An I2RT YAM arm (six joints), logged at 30 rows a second.
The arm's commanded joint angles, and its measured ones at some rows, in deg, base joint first. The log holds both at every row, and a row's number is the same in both.
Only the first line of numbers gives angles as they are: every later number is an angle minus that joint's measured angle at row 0.
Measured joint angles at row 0: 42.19 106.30 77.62 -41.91 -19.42 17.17
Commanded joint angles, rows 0 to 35: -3.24 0.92 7.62 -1.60 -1.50 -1.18; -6.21 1.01 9.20 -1.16 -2.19 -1.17; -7.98 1.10 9.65 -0.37 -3.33 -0.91; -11.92 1.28 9.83 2.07 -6.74 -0.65; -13.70 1.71 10.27 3.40 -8.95 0.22; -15.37 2.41 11.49 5.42 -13.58 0.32; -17.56 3.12 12.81 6.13 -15.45 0.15; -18.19 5.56 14.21 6.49 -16.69 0.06; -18.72 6.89 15.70 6.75 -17.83 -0.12; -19.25 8.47 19.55 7.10 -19.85 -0.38; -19.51 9.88 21.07 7.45 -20.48 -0.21; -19.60 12.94 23.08 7.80 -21.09 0.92; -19.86 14.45 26.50 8.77 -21.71 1.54; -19.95 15.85 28.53 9.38 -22.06 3.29; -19.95 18.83 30.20 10.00 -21.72 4.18; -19.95 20.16 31.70 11.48 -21.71 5.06; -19.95 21.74 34.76 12.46 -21.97 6.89; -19.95 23.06 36.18 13.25 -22.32 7.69; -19.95 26.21 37.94 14.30 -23.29 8.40; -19.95 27.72 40.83 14.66 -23.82 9.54; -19.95 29.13 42.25 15.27 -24.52 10.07; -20.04 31.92 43.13 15.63 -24.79 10.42; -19.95 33.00 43.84 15.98 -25.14 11.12; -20.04 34.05 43.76 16.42 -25.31 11.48; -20.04 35.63 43.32 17.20 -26.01 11.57; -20.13 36.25 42.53 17.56 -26.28 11.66; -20.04 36.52 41.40 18.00 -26.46 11.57; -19.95 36.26 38.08 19.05 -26.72 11.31; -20.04 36.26 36.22 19.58 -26.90 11.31; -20.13 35.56 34.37 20.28 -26.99 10.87; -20.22 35.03 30.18 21.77 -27.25 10.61; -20.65 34.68 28.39 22.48 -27.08 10.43; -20.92 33.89 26.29 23.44 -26.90 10.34; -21.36 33.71 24.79 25.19 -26.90 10.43; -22.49 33.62 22.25 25.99 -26.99 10.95; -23.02 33.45 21.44 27.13 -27.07 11.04
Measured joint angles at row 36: -21.24 33.70 27.35 24.06 -28.50 11.67
